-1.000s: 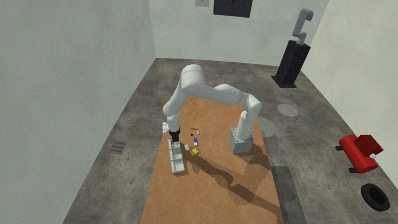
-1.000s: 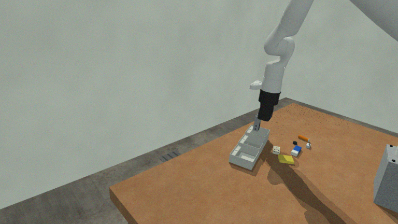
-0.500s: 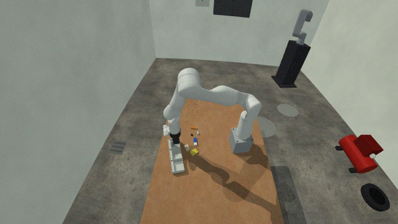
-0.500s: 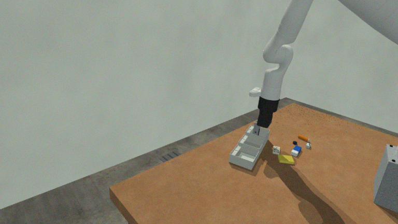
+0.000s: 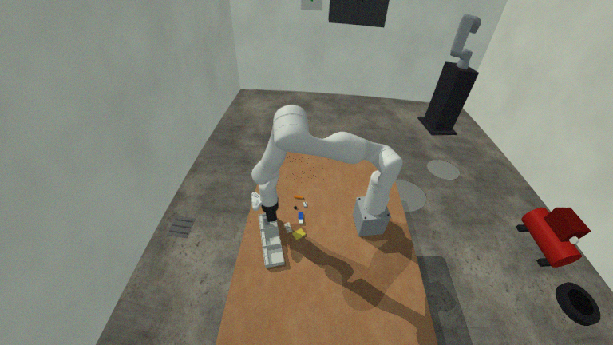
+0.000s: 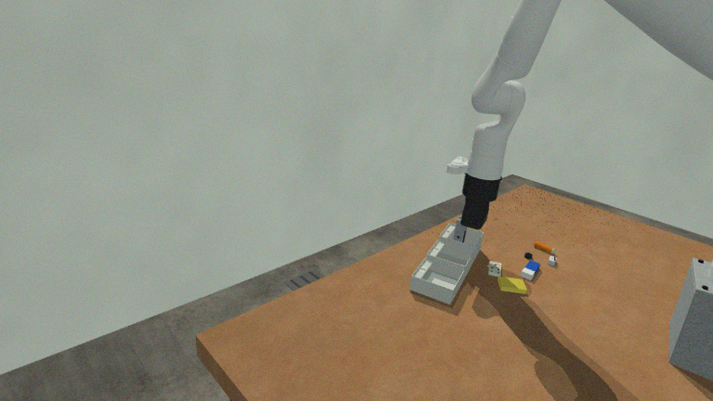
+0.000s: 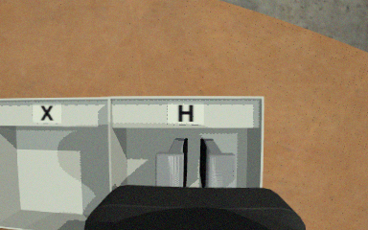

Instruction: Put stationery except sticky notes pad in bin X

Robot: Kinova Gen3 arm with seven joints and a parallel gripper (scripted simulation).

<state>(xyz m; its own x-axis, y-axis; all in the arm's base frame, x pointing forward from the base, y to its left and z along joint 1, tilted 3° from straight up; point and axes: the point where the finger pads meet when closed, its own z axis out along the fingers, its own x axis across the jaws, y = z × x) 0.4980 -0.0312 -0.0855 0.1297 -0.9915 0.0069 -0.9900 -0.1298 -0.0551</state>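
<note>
Now: hand 9 cm to the right of the grey three-compartment bin, 2 cm past it and 1 cm above it. Also, from my hand: sticky notes: 15 cm behind, 6 cm to the left, 3 cm below; then white domino: 10 cm behind, 3 cm to the left, 3 cm below; then eraser: 17 cm behind, 3 cm below, 2 cm to the right.
</note>
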